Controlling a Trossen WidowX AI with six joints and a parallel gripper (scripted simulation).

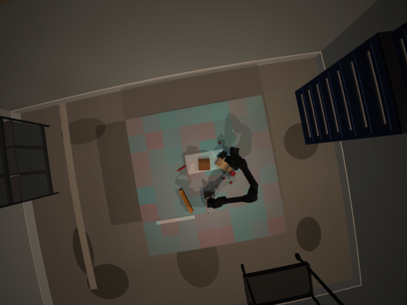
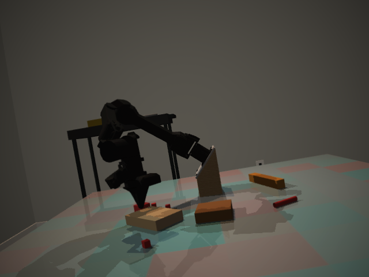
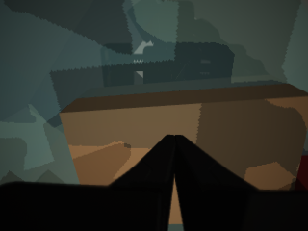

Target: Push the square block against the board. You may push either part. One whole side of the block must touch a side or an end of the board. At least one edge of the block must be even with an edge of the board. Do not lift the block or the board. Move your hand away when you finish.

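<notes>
My gripper tip is 40 mm past the tan board, 40 mm above it and 20 mm to the right of it. From my gripper tip the other things lie so: orange-brown square block (210 mm to the left, 40 mm below, 30 mm behind); long orange bar (380 mm to the left, 350 mm behind, 40 mm below); big red cube (120 mm behind, 40 mm to the right, 40 mm below).
</notes>
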